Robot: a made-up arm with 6 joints.
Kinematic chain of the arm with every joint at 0, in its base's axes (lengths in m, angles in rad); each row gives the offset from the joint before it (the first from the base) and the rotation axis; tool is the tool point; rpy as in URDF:
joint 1: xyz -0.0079 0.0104 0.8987 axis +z
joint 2: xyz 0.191 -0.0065 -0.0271 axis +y
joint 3: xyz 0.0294 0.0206 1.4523 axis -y
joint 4: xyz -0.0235 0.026 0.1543 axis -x
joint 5: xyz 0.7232 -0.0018 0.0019 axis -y
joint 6: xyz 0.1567 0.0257 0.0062 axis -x
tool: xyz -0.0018 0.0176 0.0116 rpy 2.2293 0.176 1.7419
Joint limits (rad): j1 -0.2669..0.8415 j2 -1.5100..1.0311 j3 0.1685..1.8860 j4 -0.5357..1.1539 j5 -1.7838..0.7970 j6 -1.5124..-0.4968
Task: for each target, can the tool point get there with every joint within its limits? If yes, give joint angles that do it. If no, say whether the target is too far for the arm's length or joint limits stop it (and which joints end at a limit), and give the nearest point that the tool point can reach.
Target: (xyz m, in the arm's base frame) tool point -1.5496 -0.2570 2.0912
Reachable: yes | joints 0.2210 -1.1618 1.0087 -0.0730 -1.4044 -0.8701
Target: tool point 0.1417 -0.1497 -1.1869
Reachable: no: joint limits stop it (at a limit: joint 1, joint 2, joint 3, joint 5) | nearest point -1.3243 -1.4253 0.5121 | short by 2.581 m
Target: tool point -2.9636 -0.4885 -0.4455
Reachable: no: too far | nearest point -1.9881 -0.3238 0.5481 | short by 1.402 m
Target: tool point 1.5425 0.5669 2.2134
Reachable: yes | joints 0.3076 0.4063 0.3078 0.0441 -0.5112 -1.0278
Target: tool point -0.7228 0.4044 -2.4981
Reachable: no: too far | nearest point -1.8746 0.5687 0.5112 | short by 3.226 m
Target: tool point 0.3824 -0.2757 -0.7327
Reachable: no: joint limits stop it (at a limit: joint 1, joint 2, joint 3, joint 6) | nearest point 1.8546 -0.4714 1.0398 | short by 2.312 m
